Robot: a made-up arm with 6 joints.
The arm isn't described. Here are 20 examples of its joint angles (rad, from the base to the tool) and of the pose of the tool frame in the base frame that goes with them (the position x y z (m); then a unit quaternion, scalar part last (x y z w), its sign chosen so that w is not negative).
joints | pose
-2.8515 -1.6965 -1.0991 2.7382 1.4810 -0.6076 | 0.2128 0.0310 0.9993 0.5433 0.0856 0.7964 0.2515
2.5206 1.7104 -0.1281 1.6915 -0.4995 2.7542 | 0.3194 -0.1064 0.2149 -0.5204 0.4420 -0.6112 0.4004
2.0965 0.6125 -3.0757 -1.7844 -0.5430 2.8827 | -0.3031 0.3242 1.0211 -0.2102 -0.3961 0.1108 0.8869
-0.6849 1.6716 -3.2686 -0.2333 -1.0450 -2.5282 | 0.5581 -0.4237 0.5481 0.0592 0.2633 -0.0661 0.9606
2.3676 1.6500 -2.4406 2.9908 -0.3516 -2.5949 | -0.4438 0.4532 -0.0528 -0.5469 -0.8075 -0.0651 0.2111
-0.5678 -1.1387 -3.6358 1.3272 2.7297 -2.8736 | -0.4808 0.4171 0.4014 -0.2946 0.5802 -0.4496 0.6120
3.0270 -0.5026 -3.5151 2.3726 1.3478 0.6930 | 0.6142 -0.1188 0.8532 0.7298 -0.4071 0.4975 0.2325
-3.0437 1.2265 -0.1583 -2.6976 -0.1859 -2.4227 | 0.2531 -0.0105 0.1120 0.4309 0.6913 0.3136 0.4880
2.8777 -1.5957 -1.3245 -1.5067 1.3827 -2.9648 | 0.2193 0.0148 1.0106 -0.4296 0.4808 0.4817 0.5935
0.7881 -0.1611 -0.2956 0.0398 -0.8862 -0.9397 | 0.3029 0.2984 0.2651 0.5232 0.5826 0.6199 0.0513
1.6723 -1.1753 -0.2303 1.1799 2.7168 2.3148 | -0.1151 0.2491 0.5128 0.7077 0.0406 -0.2397 0.6633
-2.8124 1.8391 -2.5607 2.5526 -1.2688 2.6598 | -0.5232 -0.1190 -0.0447 -0.5086 0.7843 0.2231 0.2764
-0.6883 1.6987 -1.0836 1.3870 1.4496 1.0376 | 0.0249 0.0774 -0.2147 0.1876 0.6796 0.6952 0.1404
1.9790 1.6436 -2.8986 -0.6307 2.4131 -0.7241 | -0.2152 0.6567 0.2003 0.2518 0.7591 -0.2453 0.5479
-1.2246 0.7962 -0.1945 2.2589 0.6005 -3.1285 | -0.0257 0.0552 -0.0485 -0.9409 0.2376 -0.1371 0.1989
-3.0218 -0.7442 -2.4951 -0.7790 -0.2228 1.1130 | 0.3551 -0.0170 1.1282 0.0912 0.1185 0.2187 0.9643
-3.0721 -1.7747 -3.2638 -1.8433 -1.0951 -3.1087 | 0.6637 -0.0571 0.1470 0.5970 0.3219 0.0826 0.7302
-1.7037 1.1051 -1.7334 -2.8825 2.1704 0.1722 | -0.1199 -0.6869 0.1673 0.1912 0.0254 -0.7421 0.6419
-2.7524 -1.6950 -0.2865 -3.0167 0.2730 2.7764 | -0.2646 -0.1141 0.7025 0.1196 -0.4133 0.0579 0.9008
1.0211 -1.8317 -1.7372 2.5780 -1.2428 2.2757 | -0.1867 -0.4098 0.7760 0.3905 0.1874 0.8936 0.1177
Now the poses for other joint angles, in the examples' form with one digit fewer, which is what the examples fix.
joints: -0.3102 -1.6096 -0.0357 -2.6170 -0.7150 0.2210
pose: 0.288 -0.036 0.476 0.322 0.807 0.220 0.443
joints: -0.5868 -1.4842 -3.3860 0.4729 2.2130 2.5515
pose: -0.569 0.438 0.352 -0.216 0.233 -0.600 0.734
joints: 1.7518 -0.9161 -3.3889 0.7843 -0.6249 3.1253
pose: 0.201 -0.689 0.595 0.493 -0.535 0.680 0.093
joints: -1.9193 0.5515 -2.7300 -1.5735 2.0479 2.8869
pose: -0.277 -0.450 0.945 -0.767 -0.204 0.323 0.515
